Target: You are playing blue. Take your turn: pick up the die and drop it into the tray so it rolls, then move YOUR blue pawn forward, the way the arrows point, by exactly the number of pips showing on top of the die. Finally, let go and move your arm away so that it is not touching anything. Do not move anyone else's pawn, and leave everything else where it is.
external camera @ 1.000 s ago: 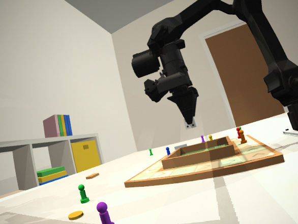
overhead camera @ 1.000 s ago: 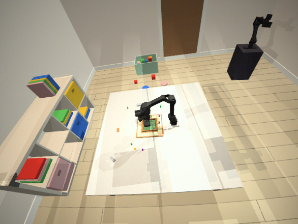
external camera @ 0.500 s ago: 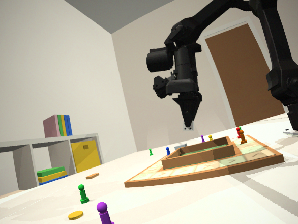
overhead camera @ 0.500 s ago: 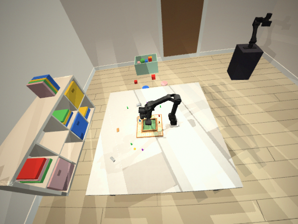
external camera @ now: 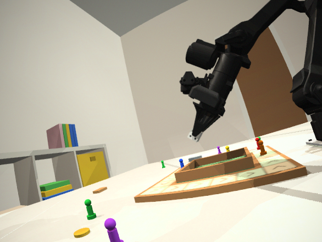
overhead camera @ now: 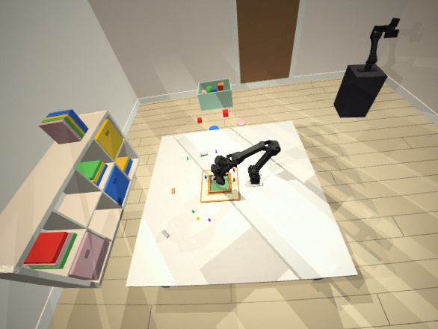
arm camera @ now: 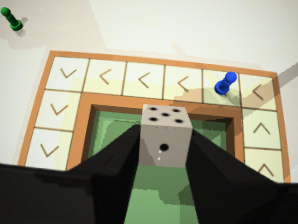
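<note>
Right now the blue pawn is 9 cm ahead of my gripper tip, 7 cm below it and 6 cm to the right of it. From my gripper tip the other things lie so: green tray floor 9 cm below, 3 cm behind, 1 cm to the right; yellow pawn 13 cm to the right, 7 cm below, 4 cm behind; white die right at my gripper tip.
</note>
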